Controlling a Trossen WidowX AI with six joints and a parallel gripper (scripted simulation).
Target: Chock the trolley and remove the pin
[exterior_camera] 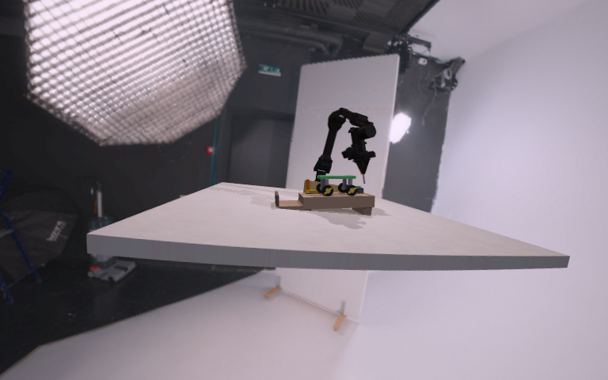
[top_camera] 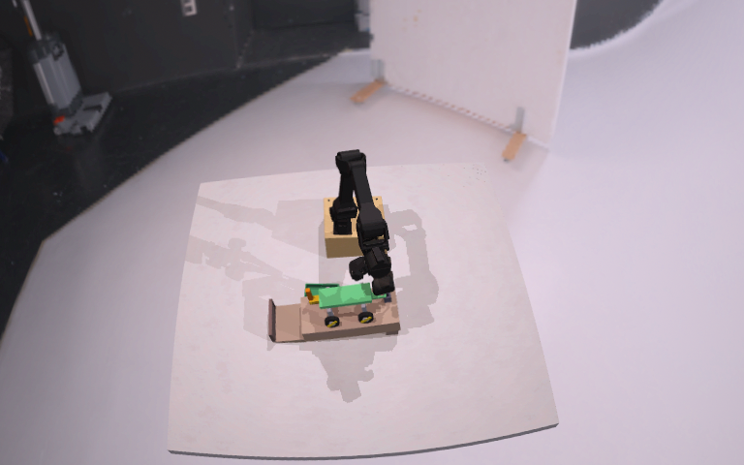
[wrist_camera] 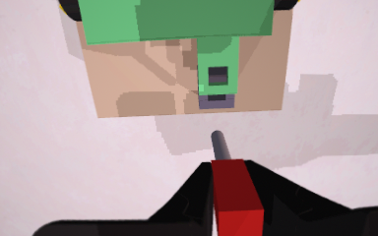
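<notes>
Right now the green tray is 90 mm behind my gripper tip, 220 mm to the right of it and 190 mm below it. From my gripper tip the other things lie so: trolley 20 mm ahead, 130 mm to the right, 70 mm below; red-headed stop pin right at my gripper tip; ramp 20 mm ahead, 130 mm to the right, 130 mm below.
</notes>
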